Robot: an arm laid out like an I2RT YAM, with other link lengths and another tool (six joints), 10 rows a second.
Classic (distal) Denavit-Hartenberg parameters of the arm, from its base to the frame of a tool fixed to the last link. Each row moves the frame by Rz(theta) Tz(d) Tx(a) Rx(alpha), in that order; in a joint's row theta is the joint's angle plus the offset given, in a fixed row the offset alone. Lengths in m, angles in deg.
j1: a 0.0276; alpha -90; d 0.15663; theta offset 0
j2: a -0.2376; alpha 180; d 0; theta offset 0
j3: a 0.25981; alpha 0; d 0; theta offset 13.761
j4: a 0.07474; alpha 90; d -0.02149; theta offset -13.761
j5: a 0; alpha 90; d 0.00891; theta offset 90
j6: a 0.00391; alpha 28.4; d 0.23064; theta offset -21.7
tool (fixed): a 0; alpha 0; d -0.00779; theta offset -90
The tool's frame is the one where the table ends.
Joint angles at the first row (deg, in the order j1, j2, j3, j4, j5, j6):
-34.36, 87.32, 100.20, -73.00, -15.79, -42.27
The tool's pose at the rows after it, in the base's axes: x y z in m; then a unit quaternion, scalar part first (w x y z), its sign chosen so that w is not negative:
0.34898, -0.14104, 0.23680, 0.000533, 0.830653, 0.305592, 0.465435
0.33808, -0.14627, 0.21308, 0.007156, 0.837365, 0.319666, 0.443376
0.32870, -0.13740, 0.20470, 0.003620, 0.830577, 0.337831, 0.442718
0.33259, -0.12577, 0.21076, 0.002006, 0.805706, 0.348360, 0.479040
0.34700, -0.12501, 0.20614, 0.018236, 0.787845, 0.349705, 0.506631
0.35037, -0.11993, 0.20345, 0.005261, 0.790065, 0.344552, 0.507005
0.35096, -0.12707, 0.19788, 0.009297, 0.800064, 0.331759, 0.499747
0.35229, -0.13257, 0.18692, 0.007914, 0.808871, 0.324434, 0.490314
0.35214, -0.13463, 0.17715, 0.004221, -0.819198, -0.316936, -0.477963
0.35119, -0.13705, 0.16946, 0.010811, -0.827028, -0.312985, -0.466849
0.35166, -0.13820, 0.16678, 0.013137, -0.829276, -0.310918, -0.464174
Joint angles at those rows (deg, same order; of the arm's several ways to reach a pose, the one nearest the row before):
-34.52, 86.72, 97.68, -75.76, -16.83, -44.74
-34.79, 84.44, 90.96, -72.55, -14.50, -47.01
-34.80, 80.88, 85.81, -71.07, -14.99, -49.25
-35.59, 76.85, 81.55, -67.96, -19.39, -50.38
-35.01, 74.45, 76.03, -60.60, -20.85, -48.75
-34.32, 75.76, 76.85, -61.11, -21.37, -47.83
-34.45, 76.92, 77.09, -60.68, -20.09, -46.56
-34.45, 78.53, 76.73, -59.81, -19.08, -46.02
-34.46, 81.02, 77.88, -60.80, -18.60, -45.79
-34.45, 82.74, 78.57, -61.42, -17.92, -45.79
-34.50, 83.44, 78.83, -61.48, -17.82, -45.72

